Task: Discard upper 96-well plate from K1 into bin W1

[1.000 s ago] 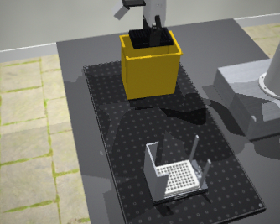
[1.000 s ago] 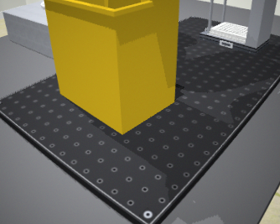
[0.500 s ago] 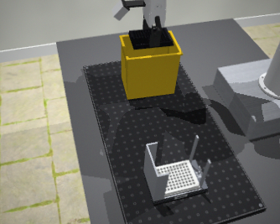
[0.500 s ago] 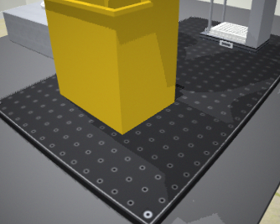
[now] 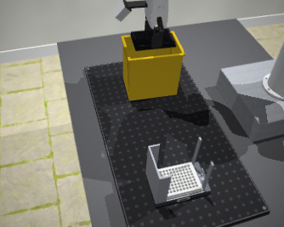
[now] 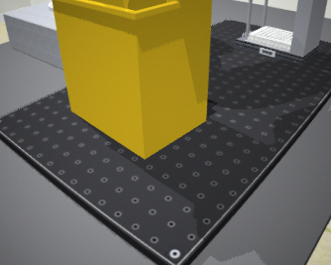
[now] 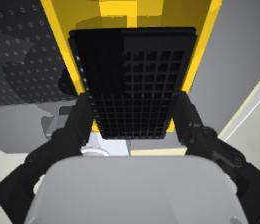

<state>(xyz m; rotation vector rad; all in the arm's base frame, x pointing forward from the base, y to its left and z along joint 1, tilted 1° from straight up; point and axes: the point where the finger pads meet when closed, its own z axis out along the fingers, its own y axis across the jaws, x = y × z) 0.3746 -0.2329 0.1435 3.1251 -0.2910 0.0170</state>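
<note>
Right now my hand is 1 cm above the black 96-well plate. From my hand the other things lie so: tall grey rack wall: 17 cm ahead, 38 cm to the left, 13 cm below; then yellow plastics bin W1: 12 cm below; then white 96-well plate: 10 cm ahead, 39 cm to the left, 19 cm below.
</note>
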